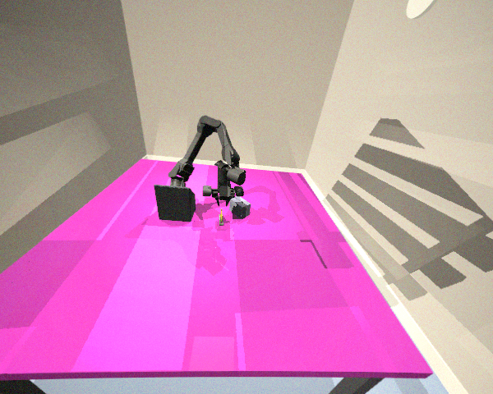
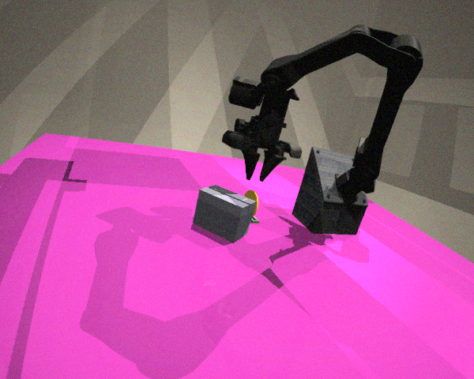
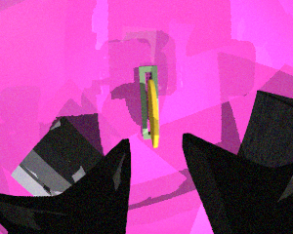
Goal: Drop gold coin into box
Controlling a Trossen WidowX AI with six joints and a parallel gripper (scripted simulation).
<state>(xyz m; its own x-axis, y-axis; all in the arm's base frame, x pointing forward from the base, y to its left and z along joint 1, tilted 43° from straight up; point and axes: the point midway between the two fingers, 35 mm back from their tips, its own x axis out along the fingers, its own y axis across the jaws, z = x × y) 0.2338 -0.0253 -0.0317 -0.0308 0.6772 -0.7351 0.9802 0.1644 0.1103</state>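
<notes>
My gripper tip is 60 mm above the gold coin.
</notes>
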